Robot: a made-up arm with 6 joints.
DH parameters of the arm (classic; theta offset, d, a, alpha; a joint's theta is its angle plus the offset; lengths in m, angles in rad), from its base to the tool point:
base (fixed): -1.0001 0 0.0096 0
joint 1: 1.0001 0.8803 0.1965 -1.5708
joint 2: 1.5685 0 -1.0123 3.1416
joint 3: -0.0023 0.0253 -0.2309 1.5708
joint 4: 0 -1.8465 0.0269 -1.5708
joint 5: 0 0.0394 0.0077 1.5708
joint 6: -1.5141 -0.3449 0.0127 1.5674
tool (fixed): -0.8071 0.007 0 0
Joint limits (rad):
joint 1: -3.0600..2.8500
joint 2: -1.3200..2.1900
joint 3: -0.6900..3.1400
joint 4: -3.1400..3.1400
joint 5: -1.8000..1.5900
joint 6: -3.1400..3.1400
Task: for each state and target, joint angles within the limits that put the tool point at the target. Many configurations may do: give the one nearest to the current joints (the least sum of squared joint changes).
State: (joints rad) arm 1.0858 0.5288 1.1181 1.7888 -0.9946 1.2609
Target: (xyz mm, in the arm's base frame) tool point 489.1 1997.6 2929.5
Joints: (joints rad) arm 1.5249 0.2506 0.6906 1.6596 -1.4066 1.2683
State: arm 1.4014 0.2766 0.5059 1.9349 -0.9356 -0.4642
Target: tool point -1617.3 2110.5 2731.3
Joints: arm 2.3030 0.5757 0.8895 2.0486 -0.6177 -0.4783
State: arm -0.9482 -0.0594 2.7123 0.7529 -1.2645 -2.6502
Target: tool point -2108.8 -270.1 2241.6
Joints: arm -0.0250 -0.3622 2.5484 0.8324 -1.1344 -2.6451
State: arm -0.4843 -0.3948 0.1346 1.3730 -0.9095 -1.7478
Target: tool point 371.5 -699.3 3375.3
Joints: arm -0.6302 -0.6717 0.2035 1.3785 -0.9946 -1.7503
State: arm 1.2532 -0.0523 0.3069 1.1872 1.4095 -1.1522
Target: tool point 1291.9 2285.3 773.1
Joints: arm 0.9681 0.6927 0.0368 1.1881 1.2463 -1.1522
